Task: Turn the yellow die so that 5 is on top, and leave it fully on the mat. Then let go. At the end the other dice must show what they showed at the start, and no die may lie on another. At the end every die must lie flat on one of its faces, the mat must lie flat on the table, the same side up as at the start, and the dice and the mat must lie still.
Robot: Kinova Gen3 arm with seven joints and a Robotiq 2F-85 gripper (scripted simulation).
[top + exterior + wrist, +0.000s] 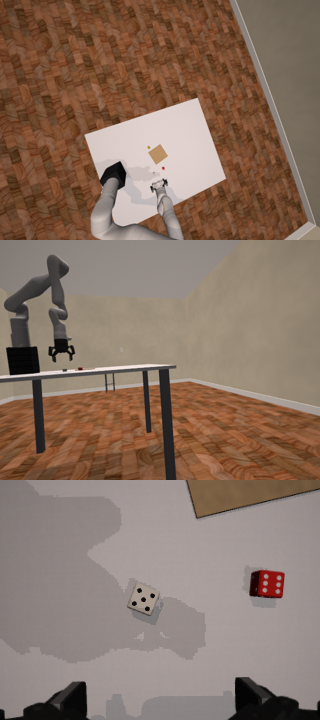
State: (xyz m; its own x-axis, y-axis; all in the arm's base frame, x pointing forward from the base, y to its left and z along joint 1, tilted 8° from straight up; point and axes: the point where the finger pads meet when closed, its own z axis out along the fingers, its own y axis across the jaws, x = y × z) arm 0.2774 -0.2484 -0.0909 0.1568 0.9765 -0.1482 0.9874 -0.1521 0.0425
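Right now my hand is 10 cm short of the red die, 5 cm to the right of it and 6 cm above it. Also, from my hand: white die 6 cm to the left, 6 cm below; yellow die 7 cm ahead, 29 cm to the left, 6 cm below; tan mat 12 cm ahead, 19 cm to the left, 7 cm below.
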